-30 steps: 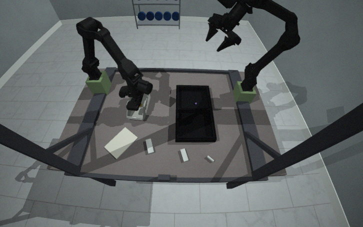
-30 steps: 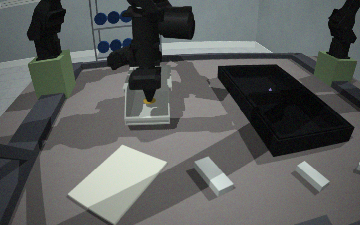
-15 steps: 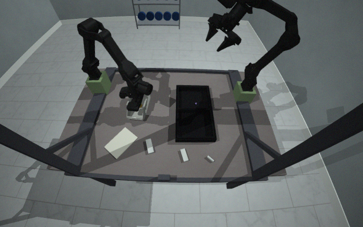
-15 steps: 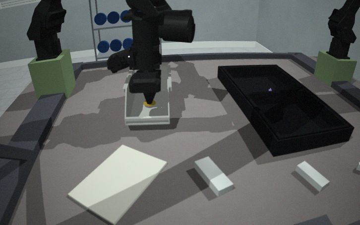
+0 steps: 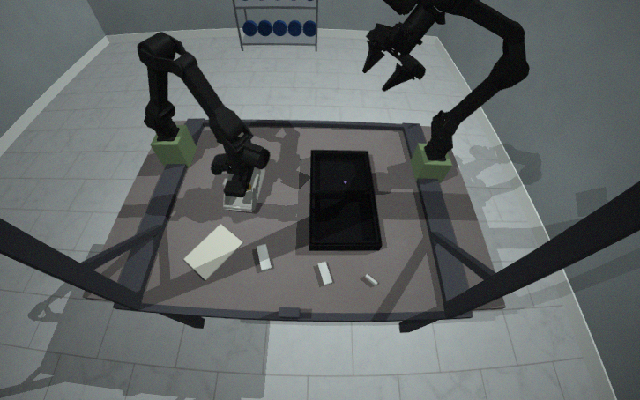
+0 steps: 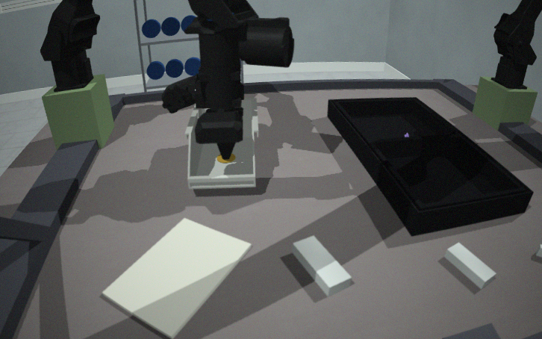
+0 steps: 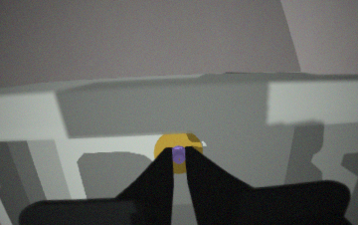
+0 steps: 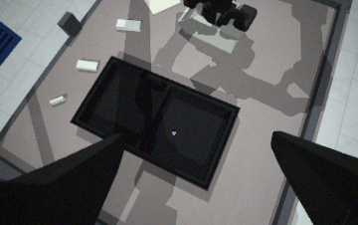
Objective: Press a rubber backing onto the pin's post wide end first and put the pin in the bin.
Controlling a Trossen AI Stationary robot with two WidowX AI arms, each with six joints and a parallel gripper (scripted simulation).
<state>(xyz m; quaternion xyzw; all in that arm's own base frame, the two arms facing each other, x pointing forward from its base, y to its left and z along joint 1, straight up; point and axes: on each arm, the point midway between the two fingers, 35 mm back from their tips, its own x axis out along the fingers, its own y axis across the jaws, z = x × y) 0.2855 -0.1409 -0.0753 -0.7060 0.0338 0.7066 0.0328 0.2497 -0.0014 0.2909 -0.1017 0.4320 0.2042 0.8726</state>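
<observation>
Now: left hand 1 cm past the white bin. Also, from my left hand: yellow pin (3 cm below); then cream flat plate (24 cm behind, 6 cm to the left, 4 cm below); then black tray (32 cm to the right, 2 cm below, 2 cm behind).
</observation>
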